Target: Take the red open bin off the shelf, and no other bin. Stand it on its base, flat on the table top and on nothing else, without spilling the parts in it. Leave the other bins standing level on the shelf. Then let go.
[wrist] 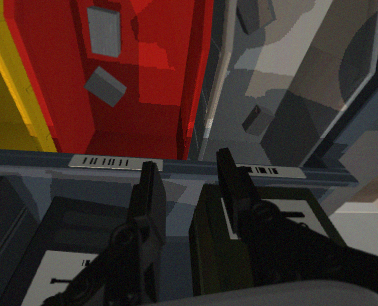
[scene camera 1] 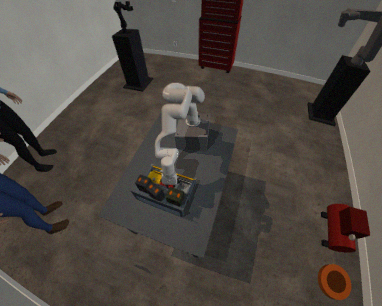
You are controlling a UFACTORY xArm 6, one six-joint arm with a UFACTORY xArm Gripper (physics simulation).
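Places are measured from the arm's base along level axes (x ahead, y left, z up), in centimetres.
Pixels of known places: gripper, fingertip midpoint: [wrist: 188, 171] [scene camera 1: 170, 186]; arm's base, origin of the base link: [scene camera 1: 193, 121].
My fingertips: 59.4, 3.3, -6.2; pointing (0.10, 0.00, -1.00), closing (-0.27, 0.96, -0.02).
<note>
For each thing: its top centre in the pictures, then the offset to it from my fingertips, as dx, dy, dz. Level surfaces: height alone.
- red open bin, middle of its top: [wrist: 120, 97] [scene camera 1: 167, 183] -2.8, -4.6, -3.7
- yellow bin, middle of its top: [scene camera 1: 153, 178] -3.3, -15.8, -3.7
- grey bin, middle of its top: [wrist: 278, 113] [scene camera 1: 181, 188] -2.6, +6.6, -3.7
- dark green case, middle of its top: [scene camera 1: 174, 194] +7.2, +6.5, +8.1
- grey table top, its level: dz -11.8
The red open bin [wrist: 160, 87] [scene camera 1: 164, 184] stands on the shelf [wrist: 40, 161] [scene camera 1: 162, 204] between a yellow bin [wrist: 15, 107] [scene camera 1: 154, 176] and a grey bin [wrist: 300, 65]. Grey block-shaped parts lie in the red bin. In the scene view the arm hides most of it. My gripper [wrist: 188, 171] is partly open with nothing between its fingers. In the wrist view its fingertips show at the shelf's front rail, to the right of the red bin's near end and in front of the gap between the red and grey bins. Their exact height is hard to tell.
A dark case [wrist: 85, 215] [scene camera 1: 155, 190] and a dark green case [wrist: 212, 245] [scene camera 1: 175, 195] stand at the front of the shelf, with another dark case [scene camera 1: 143, 183] at the left. The shelf stands on the grey table top [scene camera 1: 122, 202]. The arm's base is at the table's far end.
</note>
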